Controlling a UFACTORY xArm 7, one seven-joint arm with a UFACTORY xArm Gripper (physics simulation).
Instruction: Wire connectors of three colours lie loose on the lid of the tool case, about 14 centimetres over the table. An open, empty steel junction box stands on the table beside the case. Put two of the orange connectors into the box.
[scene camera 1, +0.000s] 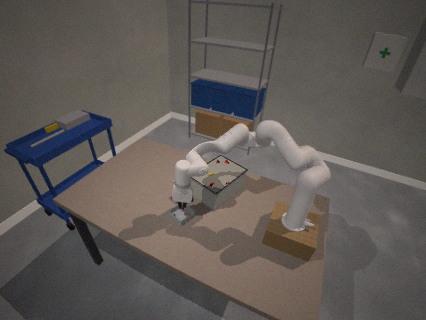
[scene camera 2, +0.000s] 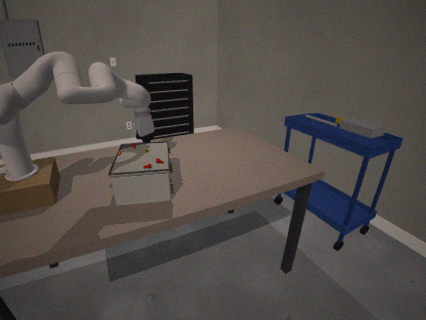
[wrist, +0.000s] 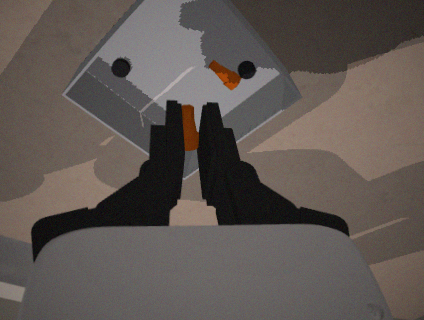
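Pixels of known places: gripper, fingertip midpoint: (scene camera 1: 182, 207) (wrist: 189, 124); arm's base, link origin: (scene camera 1: 293, 222) (scene camera 2: 22, 172).
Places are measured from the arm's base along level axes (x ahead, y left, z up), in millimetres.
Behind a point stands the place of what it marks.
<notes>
My gripper (scene camera 1: 182, 205) {x 574, y 96, z -39 mm} (wrist: 189, 124) {x 574, y 96, z -39 mm} is shut on an orange connector (wrist: 189, 127) {x 575, y 94, z -33 mm}, low over the near corner of the steel junction box (scene camera 1: 189, 218) {x 526, y 107, z -94 mm} (wrist: 107, 107) {x 616, y 134, z -83 mm}. Another orange connector (scene camera 1: 186, 215) {x 552, y 92, z -98 mm} (wrist: 224, 75) {x 552, y 87, z -95 mm} lies inside the box, near a dark round hole. On the case lid (scene camera 1: 225, 172) {x 430, y -199, z 34 mm} (scene camera 2: 135, 160) {x 429, y -208, z 34 mm} lie an orange connector (scene camera 1: 228, 183) {x 387, y -101, z 42 mm} (scene camera 2: 119, 153) {x 387, y -119, z 42 mm}, a yellow one (scene camera 1: 211, 174) {x 498, y -139, z 41 mm} (scene camera 2: 147, 150) {x 498, y -154, z 43 mm} and three red ones (scene camera 1: 218, 161) {x 500, y -271, z 46 mm} (scene camera 1: 227, 162) {x 447, y -292, z 40 mm} (scene camera 1: 212, 184) {x 460, y -55, z 45 mm}. In scene camera 2 the fingertips and the box are hidden behind the case.
The tool case (scene camera 1: 207, 196) {x 476, y -26, z -28 mm} (scene camera 2: 142, 188) {x 416, y -316, z -35 mm} stands right beside the box, its lid well above the box rim. The arm's base stands on a wooden block (scene camera 1: 290, 240) {x 4, y 114, z -2 mm} (scene camera 2: 30, 192) {x 30, y -126, z -34 mm}. A blue cart (scene camera 1: 35, 156) (scene camera 2: 345, 138) stands off the table's end.
</notes>
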